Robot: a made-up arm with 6 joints. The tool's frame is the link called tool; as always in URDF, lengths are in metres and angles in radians. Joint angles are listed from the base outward. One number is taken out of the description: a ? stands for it. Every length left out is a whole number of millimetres.
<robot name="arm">
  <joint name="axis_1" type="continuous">
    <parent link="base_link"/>
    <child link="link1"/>
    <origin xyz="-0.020 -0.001 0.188" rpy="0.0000 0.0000 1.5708"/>
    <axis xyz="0 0 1"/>
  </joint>
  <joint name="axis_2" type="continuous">
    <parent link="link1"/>
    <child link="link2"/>
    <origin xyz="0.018 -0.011 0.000" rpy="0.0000 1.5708 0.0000"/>
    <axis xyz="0 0 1"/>
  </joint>
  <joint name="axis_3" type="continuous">
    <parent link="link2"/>
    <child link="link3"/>
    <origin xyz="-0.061 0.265 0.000" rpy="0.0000 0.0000 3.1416"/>
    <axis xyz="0 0 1"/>
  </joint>
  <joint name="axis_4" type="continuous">
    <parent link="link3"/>
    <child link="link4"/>
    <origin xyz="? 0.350 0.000" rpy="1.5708 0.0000 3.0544"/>
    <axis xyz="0 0 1"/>
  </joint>
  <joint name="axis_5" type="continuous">
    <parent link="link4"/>
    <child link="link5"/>
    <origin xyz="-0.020 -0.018 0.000" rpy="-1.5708 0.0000 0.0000"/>
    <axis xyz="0 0 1"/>
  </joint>
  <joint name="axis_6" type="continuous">
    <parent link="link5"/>
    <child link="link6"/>
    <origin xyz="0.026 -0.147 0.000" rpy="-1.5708 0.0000 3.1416"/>
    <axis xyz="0 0 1"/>
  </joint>
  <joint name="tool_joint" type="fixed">
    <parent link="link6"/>
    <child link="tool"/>
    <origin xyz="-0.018 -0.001 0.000" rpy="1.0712 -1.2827 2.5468"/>
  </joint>
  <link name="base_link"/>
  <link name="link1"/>
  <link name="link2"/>
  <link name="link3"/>
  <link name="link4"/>
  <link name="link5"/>
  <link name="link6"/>
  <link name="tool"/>
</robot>
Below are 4 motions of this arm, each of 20 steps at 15 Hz.
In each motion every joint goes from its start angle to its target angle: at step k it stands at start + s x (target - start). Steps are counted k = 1, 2, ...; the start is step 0. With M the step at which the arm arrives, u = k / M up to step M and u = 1 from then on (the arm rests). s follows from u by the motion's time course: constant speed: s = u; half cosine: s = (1 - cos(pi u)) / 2; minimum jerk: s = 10 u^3 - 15 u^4 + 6 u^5.
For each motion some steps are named. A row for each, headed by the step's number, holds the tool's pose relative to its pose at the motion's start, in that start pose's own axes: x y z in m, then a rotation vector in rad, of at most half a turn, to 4 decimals.
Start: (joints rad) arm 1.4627 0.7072 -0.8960 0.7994 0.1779 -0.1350
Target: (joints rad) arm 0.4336 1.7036 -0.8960 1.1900 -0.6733 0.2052
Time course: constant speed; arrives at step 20
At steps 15, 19, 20:
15: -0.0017 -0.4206 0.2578 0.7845 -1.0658 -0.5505
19: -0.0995 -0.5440 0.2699 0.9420 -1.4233 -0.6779
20: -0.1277 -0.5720 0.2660 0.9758 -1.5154 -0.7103

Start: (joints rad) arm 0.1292 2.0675 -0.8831 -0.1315 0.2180 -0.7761
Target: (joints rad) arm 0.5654 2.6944 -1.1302 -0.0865 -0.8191 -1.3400
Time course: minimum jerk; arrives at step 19
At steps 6, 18, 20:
6: 0.0258 0.0381 0.0305 -0.1321 -0.1694 -0.0322
18: 0.0937 0.2352 0.0849 -0.6188 -0.9105 -0.2453
20: 0.0937 0.2355 0.0848 -0.6195 -0.9118 -0.2458

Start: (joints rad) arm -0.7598 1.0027 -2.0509 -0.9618 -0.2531 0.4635
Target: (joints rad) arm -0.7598 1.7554 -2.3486 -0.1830 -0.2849 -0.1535
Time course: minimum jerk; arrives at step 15
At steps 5, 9, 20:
5: 0.0302 -0.0015 -0.0793 0.0340 0.0680 -0.0168
9: 0.0609 -0.0081 -0.2730 0.1004 0.2303 -0.0861
20: 0.0495 -0.0148 -0.4087 0.1328 0.3495 -0.1540

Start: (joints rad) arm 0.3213 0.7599 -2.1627 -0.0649 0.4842 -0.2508
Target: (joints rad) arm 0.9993 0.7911 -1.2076 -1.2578 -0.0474 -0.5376
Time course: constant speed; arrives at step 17
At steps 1, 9, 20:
1: 0.0155 -0.0065 -0.0164 -0.0513 0.0117 -0.0172
9: 0.0857 0.0134 -0.1752 -0.5575 0.0481 0.0940
20: 0.0208 0.1298 -0.3427 -1.0261 -0.1646 0.6155

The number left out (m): 0.068
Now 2 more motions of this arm.
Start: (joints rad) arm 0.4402 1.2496 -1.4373 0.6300 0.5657 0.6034
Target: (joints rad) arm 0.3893 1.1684 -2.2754 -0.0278 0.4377 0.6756
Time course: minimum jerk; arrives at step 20
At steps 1, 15, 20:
1: -0.0003 0.0004 0.0000 -0.0009 -0.0006 0.0008
15: -0.3293 0.1830 -0.0871 -0.5390 -0.6120 0.7054
20: -0.3750 0.1854 -0.1051 -0.5814 -0.6943 0.7928

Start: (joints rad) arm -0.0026 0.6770 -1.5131 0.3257 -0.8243 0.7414
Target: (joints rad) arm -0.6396 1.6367 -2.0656 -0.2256 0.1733 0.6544
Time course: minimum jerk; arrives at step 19
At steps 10, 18, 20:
10: 0.0065 -0.2860 0.0576 -0.6394 0.1432 -0.7317
18: -0.0932 -0.4315 0.2686 -1.0785 0.0175 -1.4180
20: -0.0936 -0.4317 0.2693 -1.0797 0.0168 -1.4201

